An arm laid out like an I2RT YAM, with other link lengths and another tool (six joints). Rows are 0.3 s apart.
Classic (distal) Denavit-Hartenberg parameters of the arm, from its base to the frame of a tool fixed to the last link. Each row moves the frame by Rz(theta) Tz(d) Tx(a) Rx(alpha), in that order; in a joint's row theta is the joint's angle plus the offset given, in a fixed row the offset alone. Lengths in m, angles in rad.
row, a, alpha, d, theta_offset
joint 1, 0.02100, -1.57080, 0.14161, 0.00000
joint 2, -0.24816, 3.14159, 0.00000, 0.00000
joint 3, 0.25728, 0.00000, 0.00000, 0.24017
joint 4, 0.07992, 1.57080, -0.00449, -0.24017
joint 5, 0.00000, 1.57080, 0.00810, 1.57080
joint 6, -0.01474, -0.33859, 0.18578, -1.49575
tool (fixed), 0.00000, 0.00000, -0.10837, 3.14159
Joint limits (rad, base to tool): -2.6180..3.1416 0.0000..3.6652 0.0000..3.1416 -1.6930..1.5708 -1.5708..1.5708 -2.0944..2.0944
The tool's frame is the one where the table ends.
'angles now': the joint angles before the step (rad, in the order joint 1, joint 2, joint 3, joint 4, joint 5, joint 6). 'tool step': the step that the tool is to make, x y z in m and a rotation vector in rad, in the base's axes. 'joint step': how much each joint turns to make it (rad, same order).
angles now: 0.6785, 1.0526, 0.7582, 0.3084, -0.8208, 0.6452
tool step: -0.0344, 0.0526, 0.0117, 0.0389, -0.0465, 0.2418
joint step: 0.2162, 0.1621, 0.1193, 0.0983, -0.0258, -0.0065
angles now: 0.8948, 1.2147, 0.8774, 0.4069, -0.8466, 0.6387
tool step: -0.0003, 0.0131, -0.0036, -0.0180, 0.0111, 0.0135
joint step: 0.0285, 0.0502, 0.0310, -0.0054, 0.0149, -0.0047
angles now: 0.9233, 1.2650, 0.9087, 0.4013, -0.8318, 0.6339
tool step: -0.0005, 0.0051, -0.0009, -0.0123, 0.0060, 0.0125
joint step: 0.0108, 0.0206, 0.0187, -0.0143, -0.0018, -0.0037
